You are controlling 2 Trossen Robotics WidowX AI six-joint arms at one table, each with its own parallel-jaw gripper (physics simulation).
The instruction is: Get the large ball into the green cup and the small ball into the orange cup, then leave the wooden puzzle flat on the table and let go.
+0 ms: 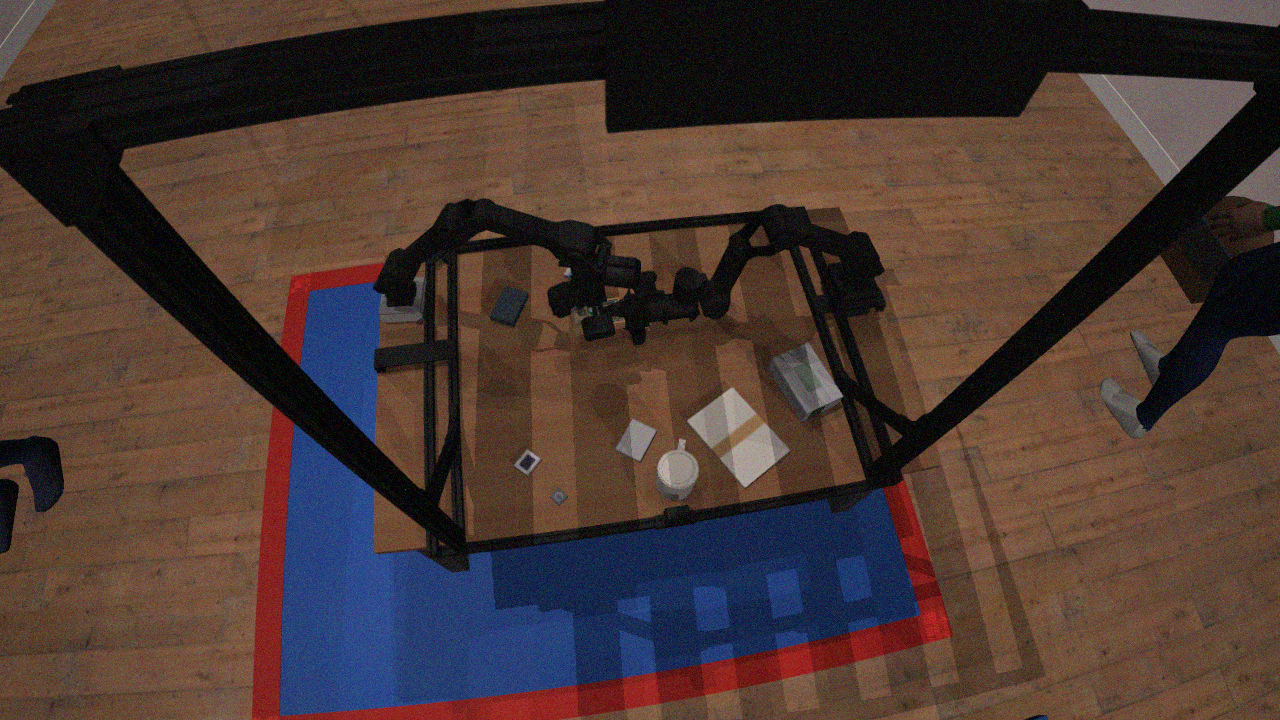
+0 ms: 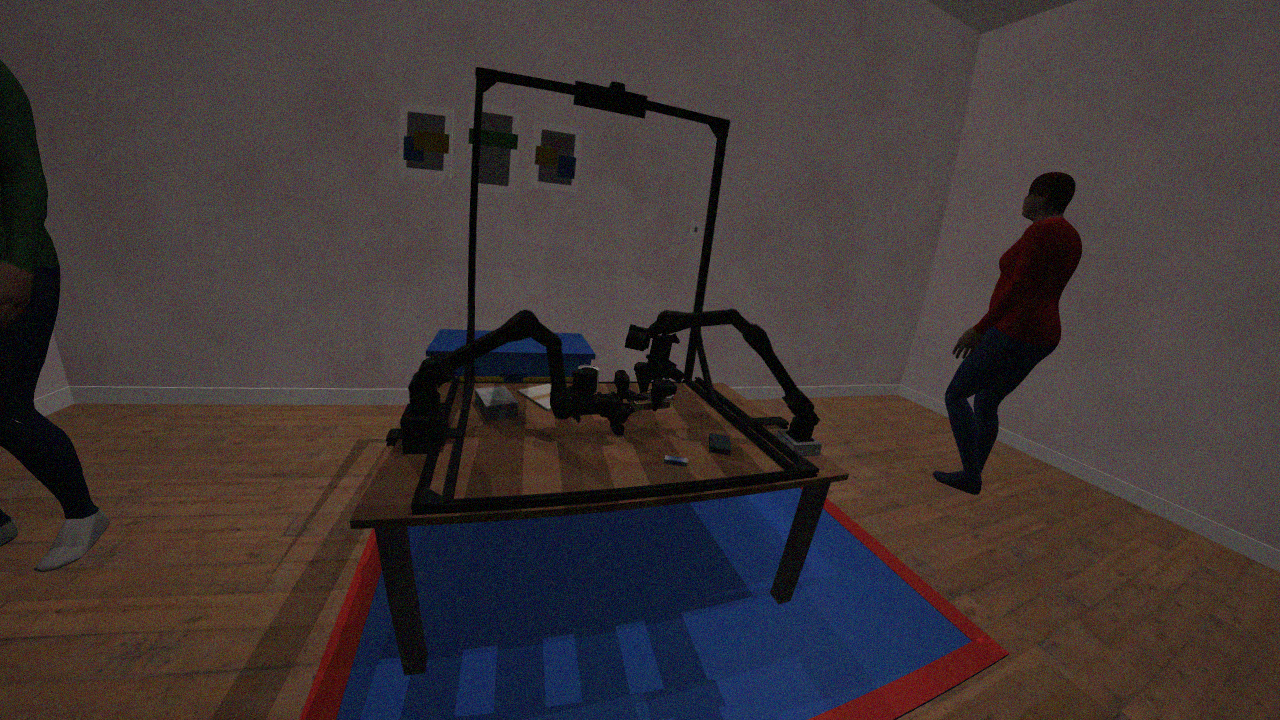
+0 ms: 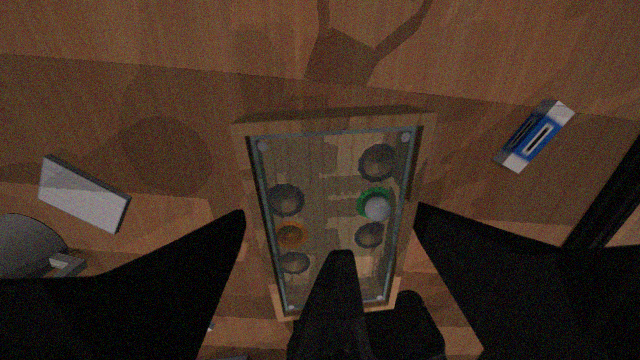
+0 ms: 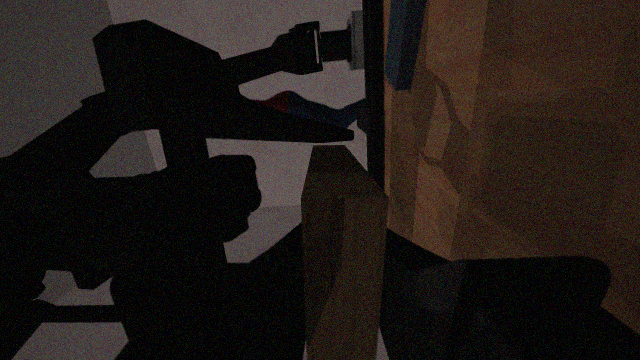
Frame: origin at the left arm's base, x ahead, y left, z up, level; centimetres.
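Where they show: left gripper, fingertip midpoint: [image 2: 648,404] [image 3: 327,213]; right gripper, fingertip midpoint: [image 1: 599,315] [image 2: 647,401] [image 3: 337,235] [image 4: 336,224]; left arm's base at its link origin: [image 1: 401,294] [image 2: 799,436] [image 4: 349,44]; right arm's base at its link origin: [image 1: 854,278] [image 2: 424,411].
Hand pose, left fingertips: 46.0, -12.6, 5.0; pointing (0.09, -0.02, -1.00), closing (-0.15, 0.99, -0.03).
Each offset is from my left fingertips to the top centre of the thing, as dx, dy, dz. "pt": to the spot under its first point. Level surfaces: height alone.
The wooden puzzle {+0.1, +0.2, +2.6} [image 3: 340,171] [image 4: 340,257] is a flat box under a clear cover with several dark cups. The large ball {-1.0, +2.3, +1.3} [image 3: 377,208] sits in the green cup {pt -2.1, +1.1, +1.9} [image 3: 364,200]. The orange cup {pt -0.3, -1.7, +2.1} [image 3: 291,233] looks empty, and I cannot see the small ball. My right gripper [image 4: 336,224] [image 1: 616,317] [image 2: 615,415] is shut on the puzzle's near end and holds it tilted above the table; one of its fingers [image 3: 334,282] covers the lower middle. My left gripper [image 3: 327,213] [image 1: 569,299] [image 2: 657,386] is open and empty, hanging over the puzzle.
On the table {dz -9.1} [image 1: 495,400] lie a white mug {pt +14.3, -34.6, -0.8} [image 1: 677,472], a white book {+29.0, -24.9, -8.2} [image 1: 737,436], a magazine {+45.4, -13.8, -4.2} [image 1: 805,379], a grey card {+7.2, -24.5, -8.5} [image 1: 636,439], a dark box {-20.5, +10.0, -7.3} [image 1: 509,305] and two small tiles {-15.5, -28.4, -8.5} [image 1: 527,462]. A black frame [image 1: 637,525] rings the table.
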